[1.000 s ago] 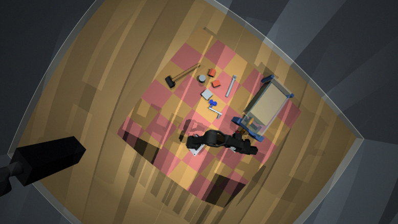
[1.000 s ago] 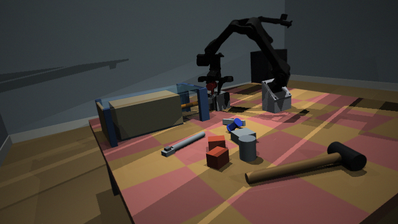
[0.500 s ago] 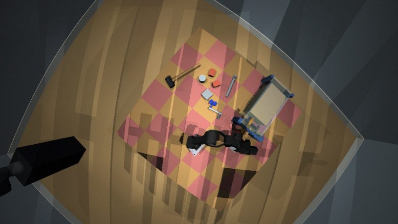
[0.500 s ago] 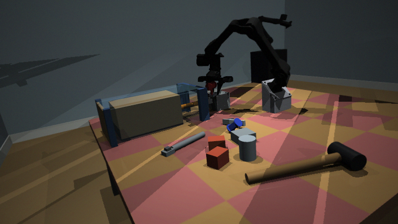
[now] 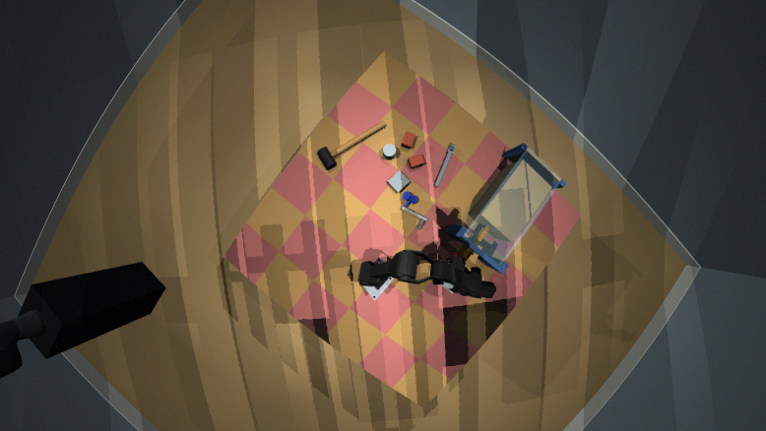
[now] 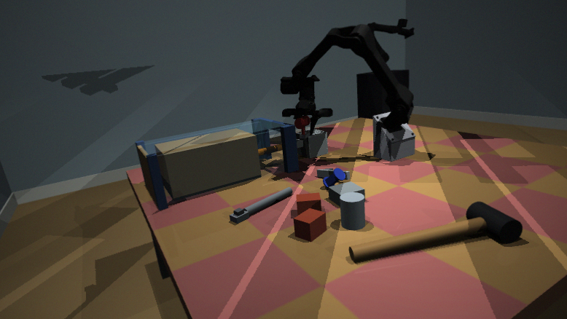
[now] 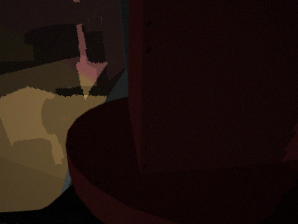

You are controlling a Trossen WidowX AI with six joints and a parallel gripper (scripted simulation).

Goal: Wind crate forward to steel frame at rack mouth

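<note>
My gripper tip is 1 cm short of the grey crank arm, 1 cm to the right of it and 2 cm below it. Also, from my gripper tip: grey winch: 5 cm behind, 4 cm to the right, 6 cm below; then blue-knobbed winch handle: 9 cm ahead, 28 cm to the left, 7 cm below; then red knob: 4 cm ahead, 4 cm to the left, 5 cm above.
</note>
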